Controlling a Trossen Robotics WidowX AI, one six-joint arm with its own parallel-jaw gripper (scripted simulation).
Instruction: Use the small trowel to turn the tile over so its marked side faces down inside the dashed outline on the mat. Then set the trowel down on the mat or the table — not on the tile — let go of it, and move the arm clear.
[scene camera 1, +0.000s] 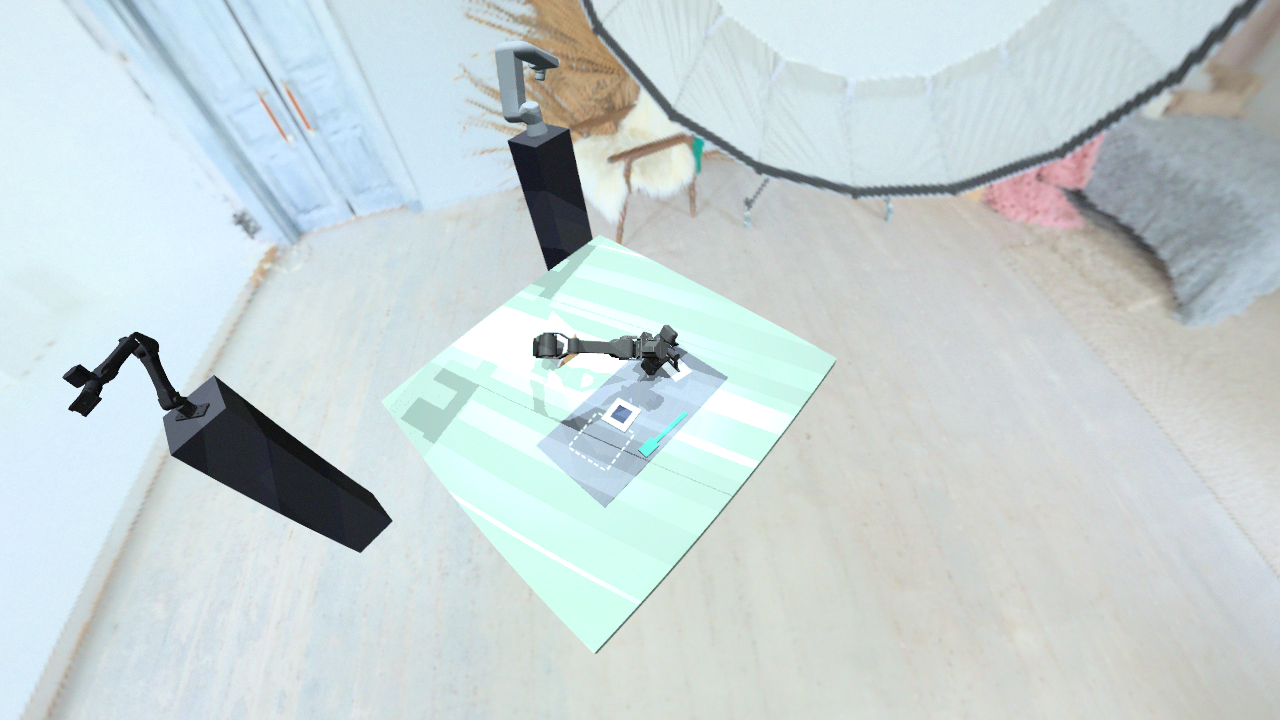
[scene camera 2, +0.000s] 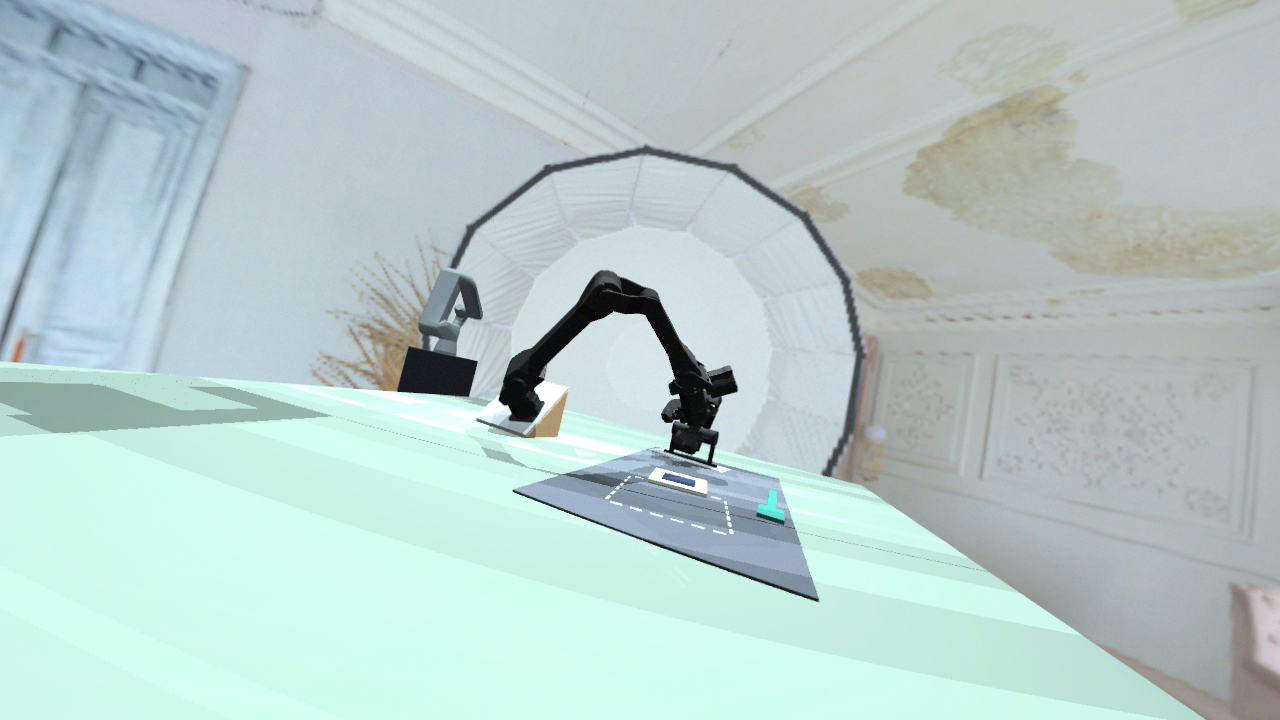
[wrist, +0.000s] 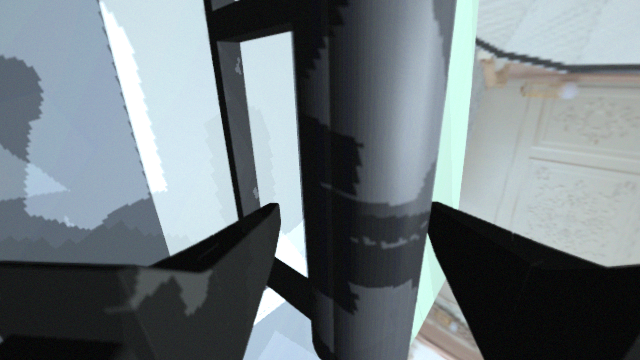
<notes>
The gripper (scene camera 2: 702, 441) is open, with nothing in its grasp. Further things: a trowel (scene camera 2: 710, 437) and a grey mat (scene camera 2: 764, 549).
The trowel is seen too in the wrist view (wrist: 210, 98). The gripper shows as well in the wrist view (wrist: 352, 212). The grey mat is seen too in scene camera 1 (scene camera 1: 661, 400) and in the wrist view (wrist: 81, 194).
</notes>
